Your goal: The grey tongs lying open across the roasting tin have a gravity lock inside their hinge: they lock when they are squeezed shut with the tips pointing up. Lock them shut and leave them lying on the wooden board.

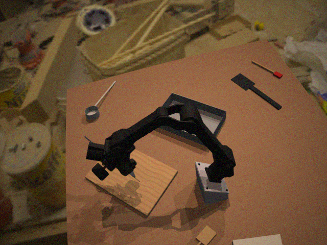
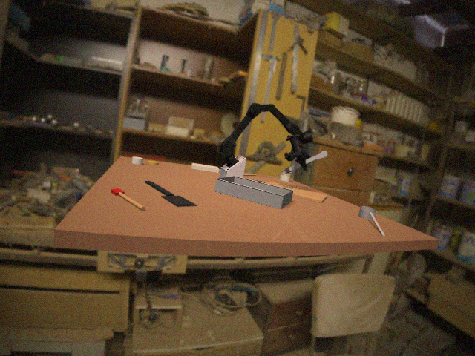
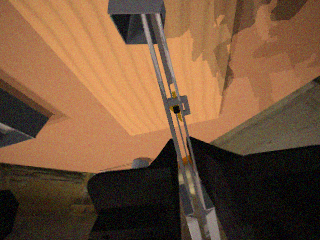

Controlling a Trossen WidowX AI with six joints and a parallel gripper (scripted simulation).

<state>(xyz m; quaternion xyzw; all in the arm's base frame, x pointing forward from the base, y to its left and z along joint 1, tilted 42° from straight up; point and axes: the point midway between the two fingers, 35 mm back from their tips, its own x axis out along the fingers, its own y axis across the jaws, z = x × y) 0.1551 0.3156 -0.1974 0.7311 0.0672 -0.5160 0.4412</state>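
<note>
Right now my gripper tip is 40 mm to the left of the yellow slider, 40 mm past it and 10 mm below it. The rest, counted from my gripper tip: grey roasting tin 380 mm to the right, 190 mm ahead, 110 mm below; wooden board 130 mm below, 40 mm to the right, 10 mm behind; black spatula 770 mm to the right, 280 mm ahead, 130 mm below.
</note>
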